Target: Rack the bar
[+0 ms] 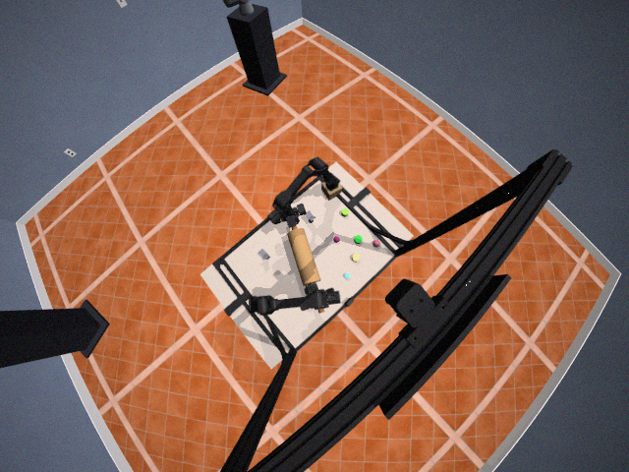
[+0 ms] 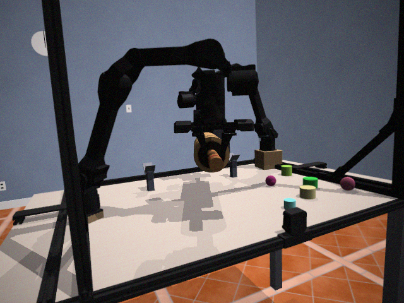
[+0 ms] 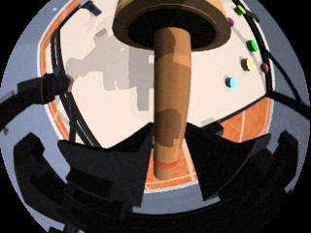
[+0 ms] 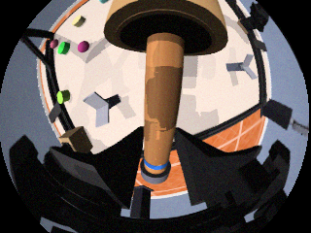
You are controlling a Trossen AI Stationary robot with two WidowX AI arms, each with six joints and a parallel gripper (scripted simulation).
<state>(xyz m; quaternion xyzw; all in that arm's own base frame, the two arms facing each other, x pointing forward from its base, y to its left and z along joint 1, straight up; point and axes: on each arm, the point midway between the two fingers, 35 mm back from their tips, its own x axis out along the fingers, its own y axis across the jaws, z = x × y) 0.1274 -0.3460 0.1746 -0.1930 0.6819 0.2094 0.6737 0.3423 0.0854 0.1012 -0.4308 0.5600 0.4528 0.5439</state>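
The magenta ball lies 28 cm behind my right hand, 17 cm below it and 6 cm to the right of it. Also, from my right hand: cyan cylinder: 45 cm behind, 18 cm below, 10 cm to the left; bar: 18 cm behind, 15 cm to the left, 3 cm below; green cylinder: 40 cm behind, 17 cm below, 13 cm to the right.
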